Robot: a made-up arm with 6 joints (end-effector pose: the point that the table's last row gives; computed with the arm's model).
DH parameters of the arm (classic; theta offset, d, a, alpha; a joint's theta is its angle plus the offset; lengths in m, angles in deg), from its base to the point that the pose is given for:
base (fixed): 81.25 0.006 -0.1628 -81
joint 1: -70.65 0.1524 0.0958 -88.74
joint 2: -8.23 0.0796 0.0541 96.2
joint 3: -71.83 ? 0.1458 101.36
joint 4: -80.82 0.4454 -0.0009 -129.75
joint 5: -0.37 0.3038 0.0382 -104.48
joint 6: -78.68 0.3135 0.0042 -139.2
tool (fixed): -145.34 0.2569 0 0
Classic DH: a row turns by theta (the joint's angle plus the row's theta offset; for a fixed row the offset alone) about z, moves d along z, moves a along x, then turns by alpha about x.
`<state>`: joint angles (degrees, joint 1 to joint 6).
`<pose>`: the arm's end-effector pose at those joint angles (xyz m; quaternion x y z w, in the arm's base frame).
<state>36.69 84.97 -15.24 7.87 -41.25 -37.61</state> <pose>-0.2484 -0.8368 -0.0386 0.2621 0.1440 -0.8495 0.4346</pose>
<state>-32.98 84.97 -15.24 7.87 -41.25 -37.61</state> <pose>-0.2652 -0.3113 -0.6485 0.5433 0.5312 -0.6333 0.1470</pose>
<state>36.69 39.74 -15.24 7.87 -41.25 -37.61</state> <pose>0.2852 -0.7148 0.0050 0.3955 0.1402 -0.5864 0.6929</pose>
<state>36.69 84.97 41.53 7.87 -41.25 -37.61</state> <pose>0.2421 -0.7653 -0.1124 -0.1195 0.3601 -0.7047 0.5995</pose>
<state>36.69 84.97 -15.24 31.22 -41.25 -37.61</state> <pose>-0.2751 -0.7495 0.0771 0.2124 -0.0490 -0.8525 0.4752</pose>
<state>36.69 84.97 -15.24 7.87 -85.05 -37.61</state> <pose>-0.3754 -0.8340 0.0771 0.1204 -0.1192 -0.9590 0.2273</pose>
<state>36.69 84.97 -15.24 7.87 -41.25 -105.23</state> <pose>-0.1265 -0.7009 0.0013 -0.0655 0.0549 -0.5714 0.8162</pose>
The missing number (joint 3, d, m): -0.4729
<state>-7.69 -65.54 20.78 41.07 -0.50 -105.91</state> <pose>-0.1856 -0.2142 0.5460 0.0423 -0.8388 0.3481 0.4165</pose>
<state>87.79 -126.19 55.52 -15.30 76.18 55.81</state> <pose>-0.5435 0.3259 0.1721 -0.7104 -0.4235 -0.1397 0.5445</pose>
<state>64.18 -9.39 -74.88 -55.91 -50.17 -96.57</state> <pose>0.6485 -0.0764 -0.1770 0.4118 0.2579 0.1645 0.8584</pose>
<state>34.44 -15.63 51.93 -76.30 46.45 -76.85</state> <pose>0.4290 0.3343 0.2702 -0.0995 0.8642 0.2190 0.4419</pose>
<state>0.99 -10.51 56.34 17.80 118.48 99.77</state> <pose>0.2902 -0.3767 0.4564 -0.6191 0.2534 -0.6237 0.4042</pose>
